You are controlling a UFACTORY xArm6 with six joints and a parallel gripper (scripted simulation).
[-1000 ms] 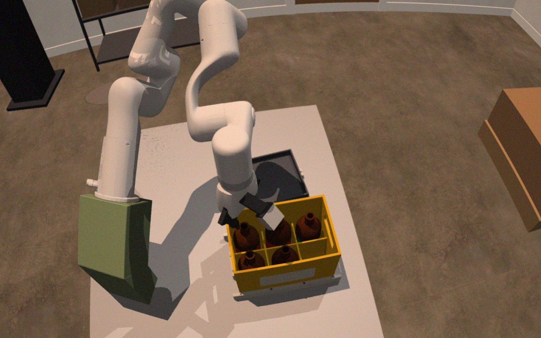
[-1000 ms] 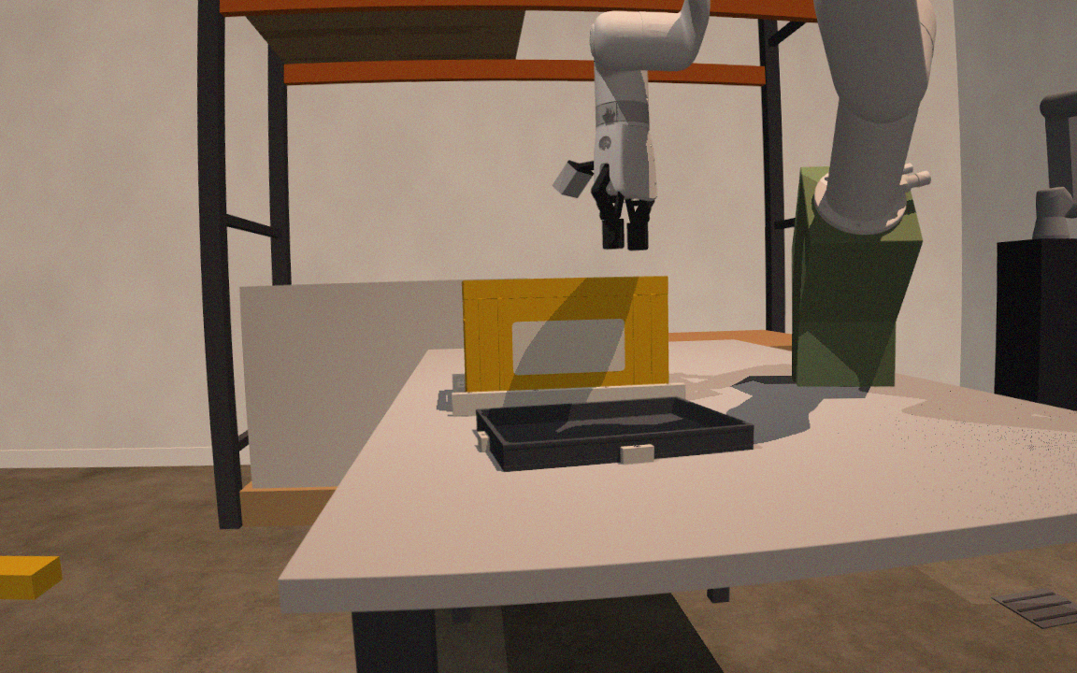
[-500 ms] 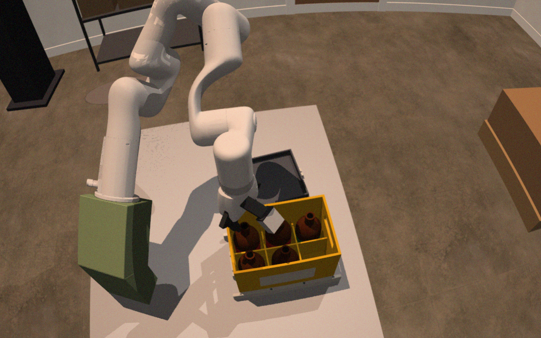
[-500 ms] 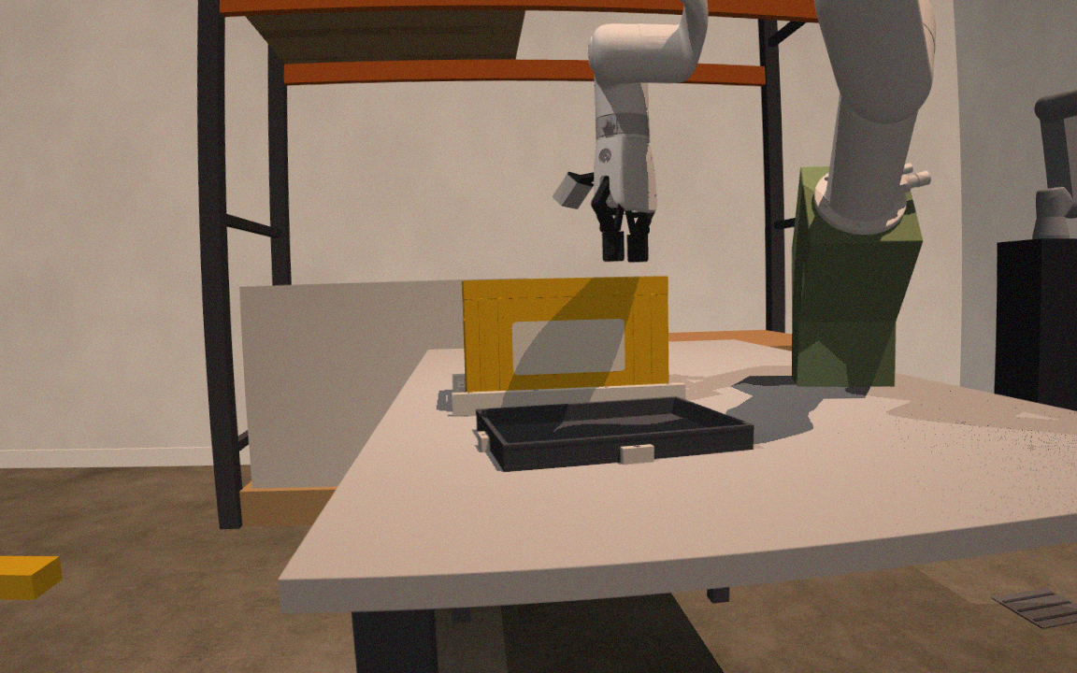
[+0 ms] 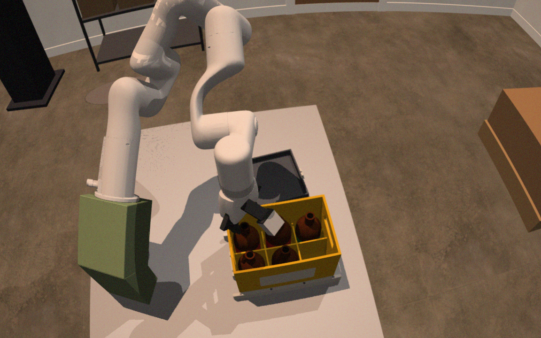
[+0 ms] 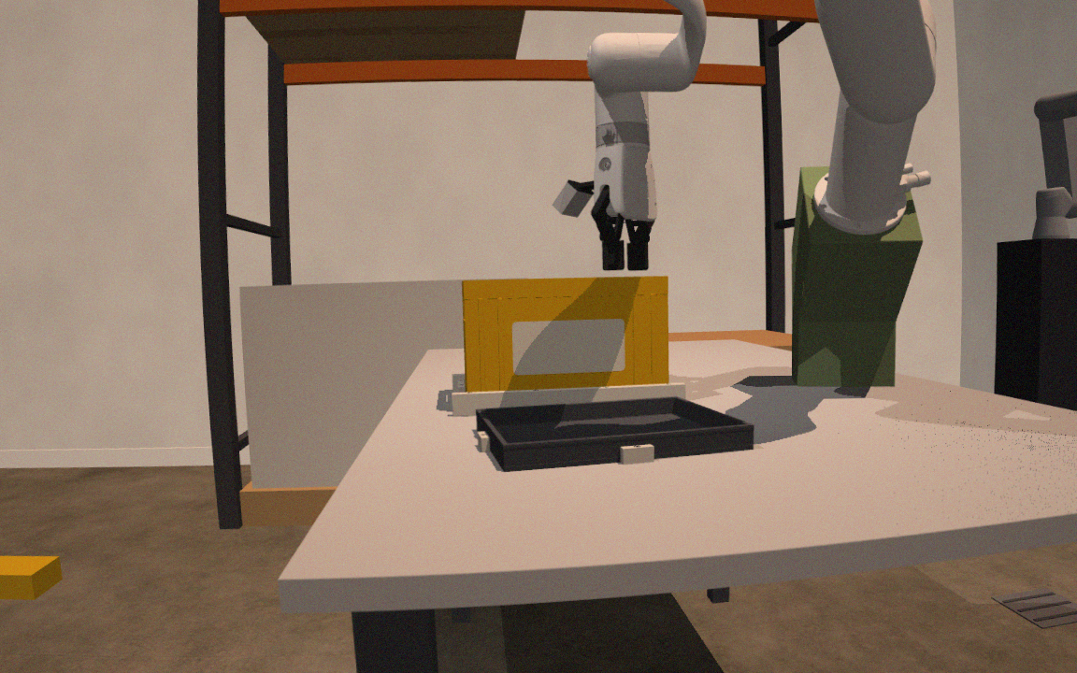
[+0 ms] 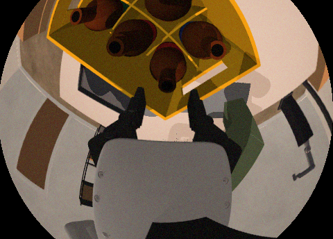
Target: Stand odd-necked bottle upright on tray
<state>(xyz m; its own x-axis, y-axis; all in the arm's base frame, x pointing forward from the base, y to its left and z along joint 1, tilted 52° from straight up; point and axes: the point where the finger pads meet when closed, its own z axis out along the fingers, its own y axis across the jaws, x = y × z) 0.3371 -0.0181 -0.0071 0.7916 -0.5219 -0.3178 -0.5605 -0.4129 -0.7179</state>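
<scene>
Right now the glass bottle is 90 mm ahead of my hand, 20 mm to the left of it and 110 mm below it. The rest, counted from my hand: yellow crate 100 mm ahead, 30 mm to the right, 120 mm below; then dark tray 40 mm ahead, 250 mm to the left, 190 mm below.
</scene>
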